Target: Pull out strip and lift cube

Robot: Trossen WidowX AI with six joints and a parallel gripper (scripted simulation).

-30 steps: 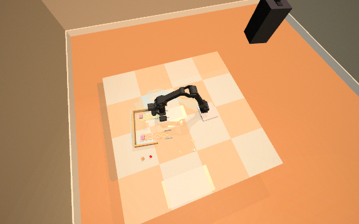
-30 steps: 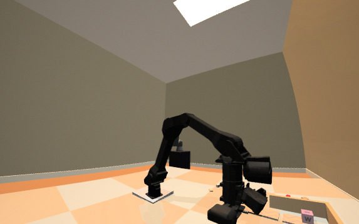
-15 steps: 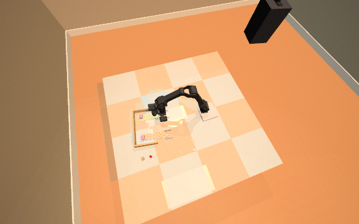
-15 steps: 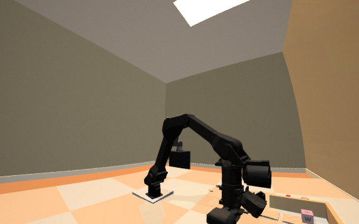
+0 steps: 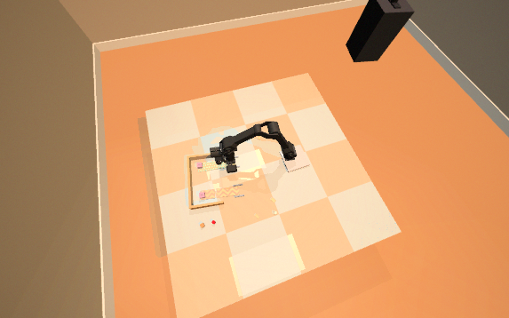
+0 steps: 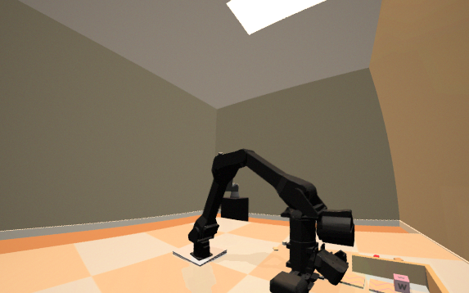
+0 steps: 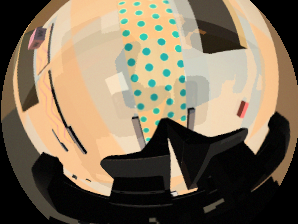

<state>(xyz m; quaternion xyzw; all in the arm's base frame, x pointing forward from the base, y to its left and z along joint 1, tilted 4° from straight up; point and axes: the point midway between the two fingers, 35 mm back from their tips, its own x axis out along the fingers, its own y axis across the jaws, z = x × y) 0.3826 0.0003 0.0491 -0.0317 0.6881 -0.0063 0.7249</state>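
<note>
Right now the pink block is 15 cm to the right of my gripper tip.
</note>
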